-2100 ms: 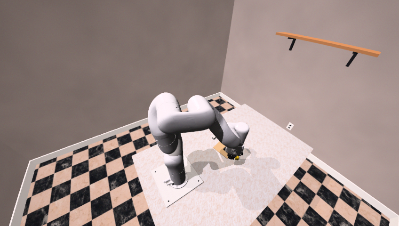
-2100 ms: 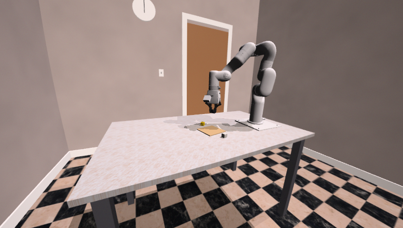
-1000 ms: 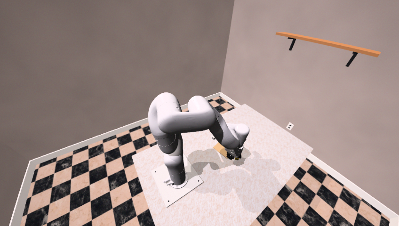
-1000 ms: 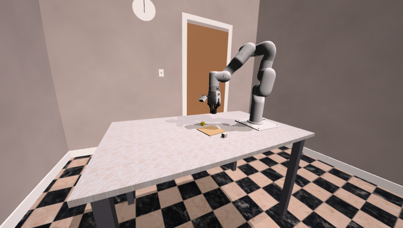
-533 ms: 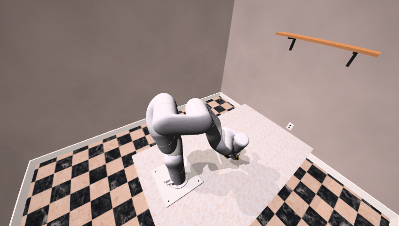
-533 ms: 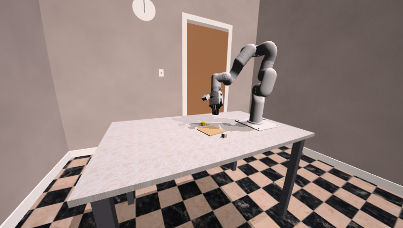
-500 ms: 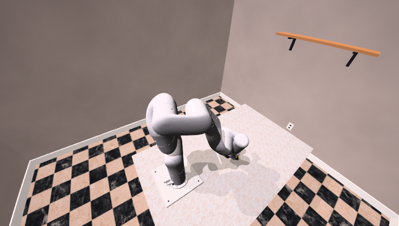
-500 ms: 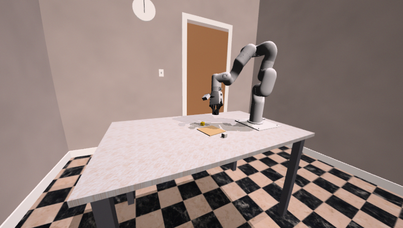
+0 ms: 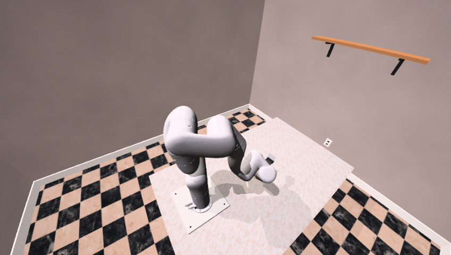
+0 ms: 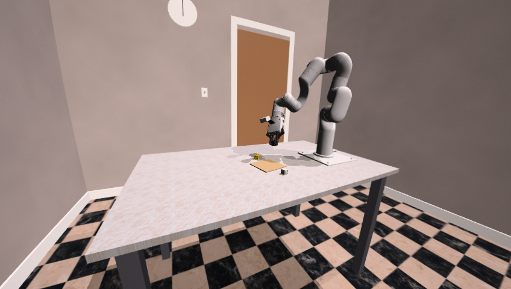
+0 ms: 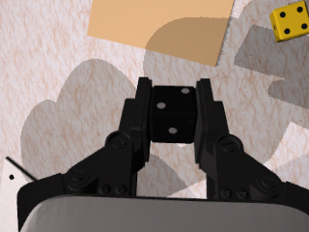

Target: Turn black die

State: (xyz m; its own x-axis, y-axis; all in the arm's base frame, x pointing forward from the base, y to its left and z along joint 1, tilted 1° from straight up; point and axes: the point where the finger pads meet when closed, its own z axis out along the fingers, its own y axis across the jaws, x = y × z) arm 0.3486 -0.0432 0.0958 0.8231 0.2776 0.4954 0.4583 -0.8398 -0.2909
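My hand is 90 mm short of the yellow die, 90 mm above it and 30 mm to the left of it. The rest, counted from my hand: white die: 210 mm to the left, 90 mm below, 50 mm ahead; black die: 10 mm below; tan mat: 100 mm below, 90 mm to the left, 80 mm ahead.
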